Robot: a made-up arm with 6 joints. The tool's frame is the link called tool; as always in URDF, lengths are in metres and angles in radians. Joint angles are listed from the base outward. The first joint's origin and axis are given. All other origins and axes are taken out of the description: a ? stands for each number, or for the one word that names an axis. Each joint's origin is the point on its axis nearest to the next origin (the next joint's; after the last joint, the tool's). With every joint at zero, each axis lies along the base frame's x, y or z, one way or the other. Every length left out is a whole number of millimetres.
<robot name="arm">
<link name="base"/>
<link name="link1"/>
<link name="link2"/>
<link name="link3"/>
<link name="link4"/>
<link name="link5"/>
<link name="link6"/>
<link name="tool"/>
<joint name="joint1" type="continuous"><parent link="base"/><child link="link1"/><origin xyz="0 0 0.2" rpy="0 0 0"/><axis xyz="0 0 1"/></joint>
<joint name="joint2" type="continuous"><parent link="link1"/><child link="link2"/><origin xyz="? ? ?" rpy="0 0 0"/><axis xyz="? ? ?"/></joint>
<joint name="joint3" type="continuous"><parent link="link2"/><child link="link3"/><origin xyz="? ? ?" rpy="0 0 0"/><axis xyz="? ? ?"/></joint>
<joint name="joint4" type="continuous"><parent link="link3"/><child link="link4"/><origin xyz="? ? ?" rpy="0 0 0"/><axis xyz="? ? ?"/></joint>
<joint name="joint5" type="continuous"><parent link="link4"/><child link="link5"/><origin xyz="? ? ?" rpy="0 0 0"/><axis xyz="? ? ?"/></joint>
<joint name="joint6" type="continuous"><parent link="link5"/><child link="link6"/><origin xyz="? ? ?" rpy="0 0 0"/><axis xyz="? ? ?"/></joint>
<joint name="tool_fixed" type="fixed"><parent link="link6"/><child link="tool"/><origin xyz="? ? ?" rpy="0 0 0"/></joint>
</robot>
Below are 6 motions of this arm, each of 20 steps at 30 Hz.
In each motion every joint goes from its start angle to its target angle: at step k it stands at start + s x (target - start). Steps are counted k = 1, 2, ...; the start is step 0. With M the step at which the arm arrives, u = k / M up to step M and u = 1 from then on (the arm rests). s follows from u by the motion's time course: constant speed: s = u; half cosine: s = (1 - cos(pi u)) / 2; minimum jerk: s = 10 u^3 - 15 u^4 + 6 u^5.
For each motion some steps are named. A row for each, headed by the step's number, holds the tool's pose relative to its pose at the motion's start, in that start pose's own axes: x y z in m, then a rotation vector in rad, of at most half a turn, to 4 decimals.
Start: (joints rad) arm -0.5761 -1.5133 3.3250 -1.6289 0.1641 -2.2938
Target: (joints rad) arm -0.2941 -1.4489 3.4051 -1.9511 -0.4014 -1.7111
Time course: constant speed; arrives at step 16
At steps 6, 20:
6: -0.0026 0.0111 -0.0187 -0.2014 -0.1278 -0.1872
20: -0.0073 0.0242 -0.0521 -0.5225 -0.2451 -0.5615

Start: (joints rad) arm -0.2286 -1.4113 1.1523 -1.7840 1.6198 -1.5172
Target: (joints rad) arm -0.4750 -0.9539 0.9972 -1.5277 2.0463 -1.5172
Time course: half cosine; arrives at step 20
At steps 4, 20:
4: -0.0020 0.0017 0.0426 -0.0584 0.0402 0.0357
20: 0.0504 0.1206 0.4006 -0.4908 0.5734 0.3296

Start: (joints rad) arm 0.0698 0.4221 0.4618 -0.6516 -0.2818 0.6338
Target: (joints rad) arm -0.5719 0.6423 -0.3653 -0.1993 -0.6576 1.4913
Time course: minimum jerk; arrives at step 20
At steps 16, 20:
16: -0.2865 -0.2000 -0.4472 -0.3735 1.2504 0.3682
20: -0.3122 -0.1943 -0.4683 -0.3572 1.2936 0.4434

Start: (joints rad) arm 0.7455 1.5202 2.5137 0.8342 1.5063 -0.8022
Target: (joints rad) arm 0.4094 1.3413 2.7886 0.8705 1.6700 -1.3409
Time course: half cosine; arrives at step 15
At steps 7, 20:
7: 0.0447 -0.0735 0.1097 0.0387 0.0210 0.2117
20: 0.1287 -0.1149 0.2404 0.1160 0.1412 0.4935

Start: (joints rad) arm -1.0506 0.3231 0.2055 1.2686 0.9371 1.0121
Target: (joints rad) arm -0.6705 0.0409 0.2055 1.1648 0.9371 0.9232
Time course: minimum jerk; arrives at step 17
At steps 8, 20:
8: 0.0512 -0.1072 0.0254 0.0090 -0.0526 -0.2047
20: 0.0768 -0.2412 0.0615 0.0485 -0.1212 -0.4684

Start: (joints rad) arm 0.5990 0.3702 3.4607 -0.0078 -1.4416 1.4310
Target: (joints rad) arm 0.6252 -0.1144 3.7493 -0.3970 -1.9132 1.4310
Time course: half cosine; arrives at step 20
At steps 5, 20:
5: -0.0412 -0.0216 0.0020 0.0051 -0.0623 -0.0359
20: -0.2980 -0.0603 0.0091 -0.1654 -0.3761 -0.2510

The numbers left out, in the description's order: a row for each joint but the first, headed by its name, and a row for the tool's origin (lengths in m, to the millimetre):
joint2: xyz 0 0 0, axis 0 1 0
joint3: xyz 0 0 0.278, axis 0 -1 0
joint4: xyz 0.497 0 0, axis -1 0 0
joint5: xyz 0 -0.124 0, axis 0 -1 0
joint6: xyz 0 0 0, axis -1 0 0
tool: xyz 0 0 0

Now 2 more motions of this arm.
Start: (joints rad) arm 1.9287 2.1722 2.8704 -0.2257 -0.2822 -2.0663
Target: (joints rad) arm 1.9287 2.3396 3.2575 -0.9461 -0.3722 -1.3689
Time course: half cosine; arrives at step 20
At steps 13, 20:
13: -0.0275 -0.0143 -0.0298 -0.0313 0.2435 0.0203
20: -0.0392 -0.0193 -0.0505 -0.0511 0.3527 0.0483

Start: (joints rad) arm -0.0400 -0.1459 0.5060 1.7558 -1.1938 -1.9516
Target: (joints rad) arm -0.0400 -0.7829 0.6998 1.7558 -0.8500 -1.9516
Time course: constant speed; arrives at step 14
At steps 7, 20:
7: -0.0265 -0.0839 0.2667 0.3654 -0.1347 0.1542
20: -0.0942 -0.2563 0.4835 0.6969 -0.3319 0.3178

